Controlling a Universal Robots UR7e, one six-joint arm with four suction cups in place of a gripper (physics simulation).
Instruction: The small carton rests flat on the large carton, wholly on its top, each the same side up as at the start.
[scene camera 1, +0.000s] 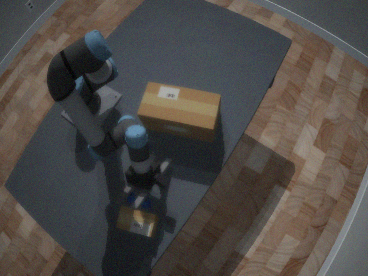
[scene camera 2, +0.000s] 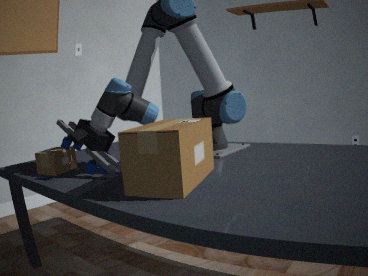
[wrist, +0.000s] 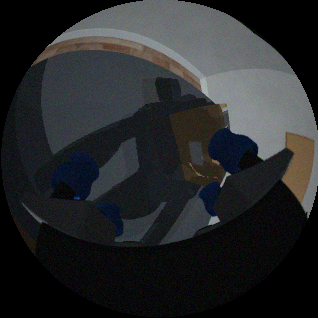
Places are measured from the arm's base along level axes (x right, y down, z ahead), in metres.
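Where they show: hand, tool point: (scene camera 2: 82, 159) (wrist: 157, 184); arm's base, link origin: (scene camera 1: 87, 104).
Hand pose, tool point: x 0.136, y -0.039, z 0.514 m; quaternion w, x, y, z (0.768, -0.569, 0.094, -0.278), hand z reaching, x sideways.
Each offset is from my tool point to the top centre of the thing. Level surfaces: height alone.
The large carton @(dz -0.082, dx -0.337, dy -0.106 m) (scene camera 1: 179, 107) (scene camera 2: 152, 162) stands on the table, its taped top with a white label facing up. The small carton @(dz +0.048, dx +0.131, dy -0.031 m) (scene camera 1: 129, 221) (scene camera 2: 49, 163) (wrist: 186, 127) is apart from it, near the table's end, and looks flat on the table. A white label shows on its top in scene camera 1. My gripper (scene camera 1: 144, 187) (scene camera 2: 81, 156) (wrist: 155, 185) is steeply tilted, its suction off. Two blue cups are at the small carton's near top edge; the other cups hang low beside it, over the table. Whether any cup touches the carton is hidden.
The dark table @(dy +0.048 m) (scene camera 1: 200, 40) (scene camera 2: 285, 200) carries the arm's base plate (scene camera 1: 111, 98) (scene camera 2: 234, 149), behind the large carton in scene camera 2. The large carton is close to the gripper's side. A wall shelf (scene camera 2: 277, 7) and a brown wall board (scene camera 2: 27, 25) (wrist: 298, 165) are beyond the table.
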